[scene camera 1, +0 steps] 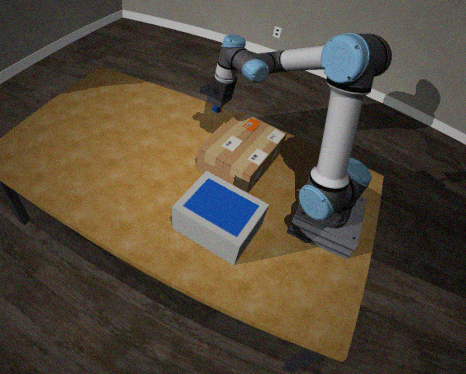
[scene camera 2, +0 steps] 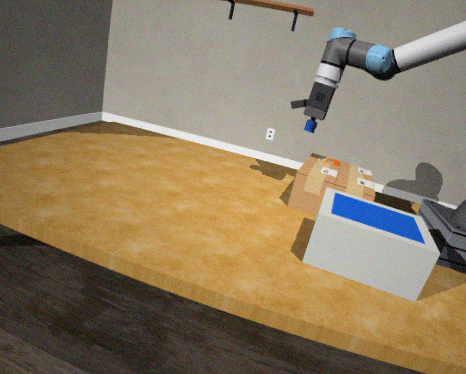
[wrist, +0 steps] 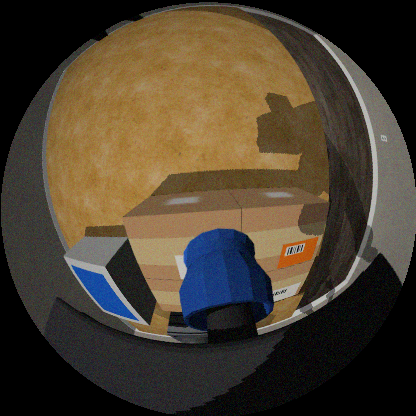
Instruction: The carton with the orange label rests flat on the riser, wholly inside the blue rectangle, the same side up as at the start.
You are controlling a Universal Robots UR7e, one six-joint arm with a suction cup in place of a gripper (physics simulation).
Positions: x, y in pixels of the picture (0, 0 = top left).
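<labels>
A grey riser point(scene camera 2: 391, 250) rests on the table, while the suction cup point(wrist: 221, 269) holds nothing.
</labels>
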